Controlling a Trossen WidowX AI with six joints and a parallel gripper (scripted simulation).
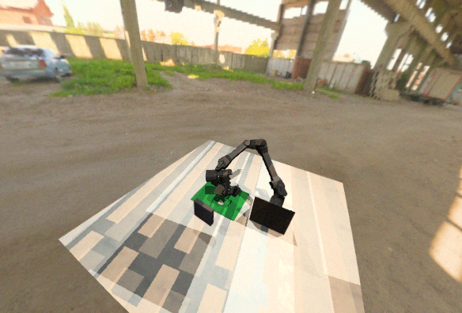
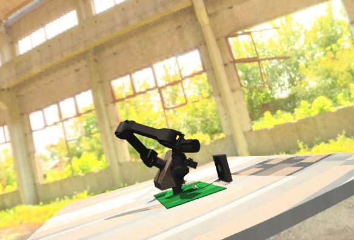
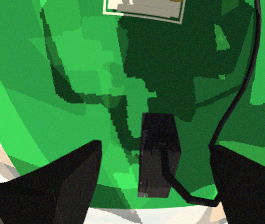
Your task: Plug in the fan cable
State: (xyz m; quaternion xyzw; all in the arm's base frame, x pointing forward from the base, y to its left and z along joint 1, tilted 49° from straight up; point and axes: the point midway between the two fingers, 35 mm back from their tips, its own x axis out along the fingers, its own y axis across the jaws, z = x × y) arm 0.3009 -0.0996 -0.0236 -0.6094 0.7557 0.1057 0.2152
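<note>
Right now the dark plug is 10 mm to the right of my gripper tip. Also, from my gripper tip: black fan (200 mm to the left, 50 mm ahead, 30 mm above); then green board (40 mm below, 30 mm ahead, 20 mm to the left).
</note>
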